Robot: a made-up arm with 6 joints.
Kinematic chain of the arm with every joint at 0, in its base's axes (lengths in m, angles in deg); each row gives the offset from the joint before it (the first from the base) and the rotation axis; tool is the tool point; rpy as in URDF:
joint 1: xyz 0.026 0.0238 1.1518 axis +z
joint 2: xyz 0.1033 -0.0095 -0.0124 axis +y
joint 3: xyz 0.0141 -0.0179 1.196 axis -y
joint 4: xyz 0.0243 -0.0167 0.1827 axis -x
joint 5: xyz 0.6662 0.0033 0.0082 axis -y
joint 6: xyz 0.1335 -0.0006 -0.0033 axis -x
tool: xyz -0.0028 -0.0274 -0.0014 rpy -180 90 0
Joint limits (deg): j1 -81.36..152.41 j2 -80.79..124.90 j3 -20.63..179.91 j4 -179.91..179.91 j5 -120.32..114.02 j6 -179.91..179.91
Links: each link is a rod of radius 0.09 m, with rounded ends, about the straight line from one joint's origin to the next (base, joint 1, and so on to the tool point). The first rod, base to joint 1, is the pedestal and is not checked.
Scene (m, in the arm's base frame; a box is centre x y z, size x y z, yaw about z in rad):
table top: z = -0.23
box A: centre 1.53 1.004 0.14 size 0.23 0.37 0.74 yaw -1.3
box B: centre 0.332 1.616 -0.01 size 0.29 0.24 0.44 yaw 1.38
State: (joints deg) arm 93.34 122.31 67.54 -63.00 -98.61 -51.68
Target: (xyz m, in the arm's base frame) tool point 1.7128 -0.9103 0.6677
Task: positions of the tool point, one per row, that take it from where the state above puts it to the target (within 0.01 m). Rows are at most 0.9 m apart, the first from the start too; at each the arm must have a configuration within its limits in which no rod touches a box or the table.
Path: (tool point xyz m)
1: -0.2397 1.8879 0.4530
2: -0.3499 2.0452 0.9996
3: -0.4227 1.9905 1.6181
4: -0.4266 1.6880 2.1918
5: -0.3493 1.1944 2.5819
6: -0.2136 0.6481 2.7140
7: 0.0591 1.1830 2.5590
8: 0.6353 1.4934 2.2143
9: 1.2964 1.3872 1.7382
10: 1.7706 0.8896 1.2266
11: 1.8912 0.1920 0.7482
12: 1.9173 -0.3700 0.6978
13: 1.7128 -0.9102 0.6677

